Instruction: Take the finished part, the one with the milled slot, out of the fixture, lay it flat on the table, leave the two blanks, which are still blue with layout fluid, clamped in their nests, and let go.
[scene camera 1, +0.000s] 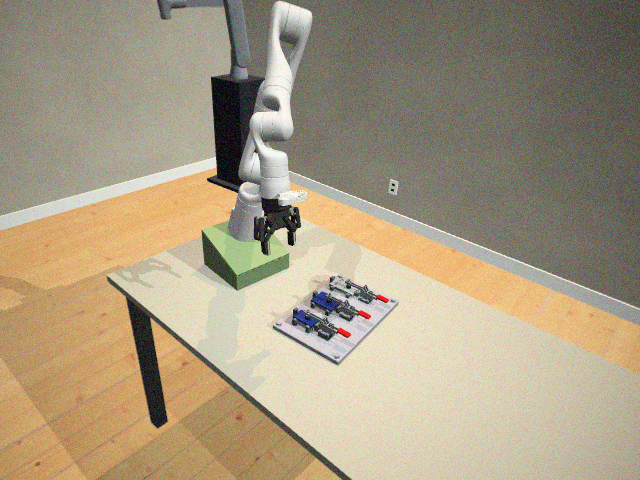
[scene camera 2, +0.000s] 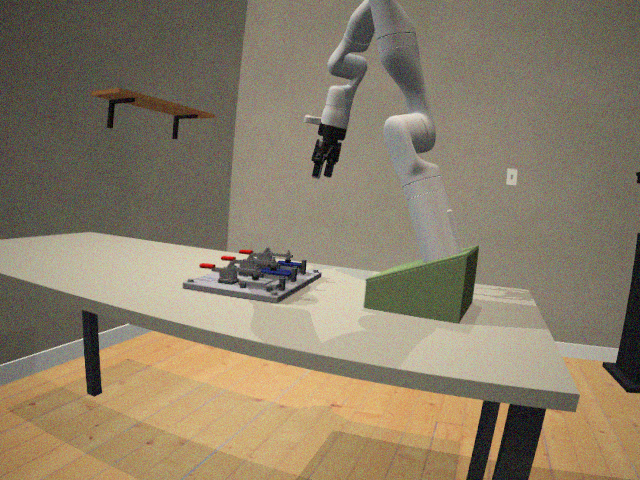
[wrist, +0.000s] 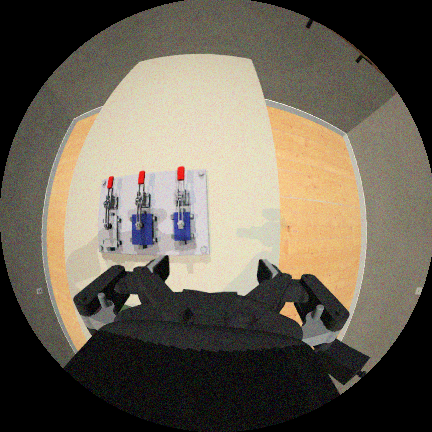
my gripper: scene camera 1; scene camera 2 321, 177; wrist
same spot on my gripper: (wrist: 275, 288) = (scene camera 1: 272, 228)
